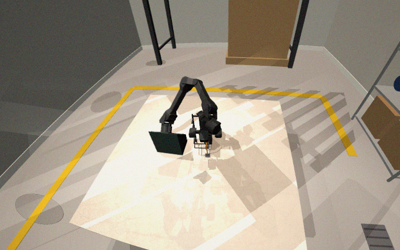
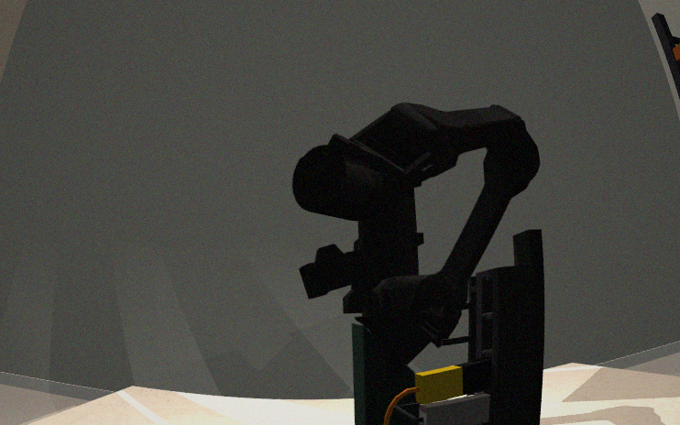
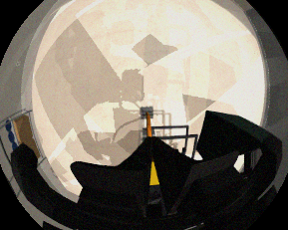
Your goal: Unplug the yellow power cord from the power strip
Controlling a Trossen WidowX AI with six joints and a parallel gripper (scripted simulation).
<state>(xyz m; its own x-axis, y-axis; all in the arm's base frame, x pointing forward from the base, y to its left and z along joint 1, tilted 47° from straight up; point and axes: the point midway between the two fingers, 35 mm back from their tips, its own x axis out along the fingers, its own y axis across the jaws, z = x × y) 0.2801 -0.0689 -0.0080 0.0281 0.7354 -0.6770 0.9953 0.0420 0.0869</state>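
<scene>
The yellow plug is 10 mm behind my gripper tip and 70 mm to the left of it.
</scene>
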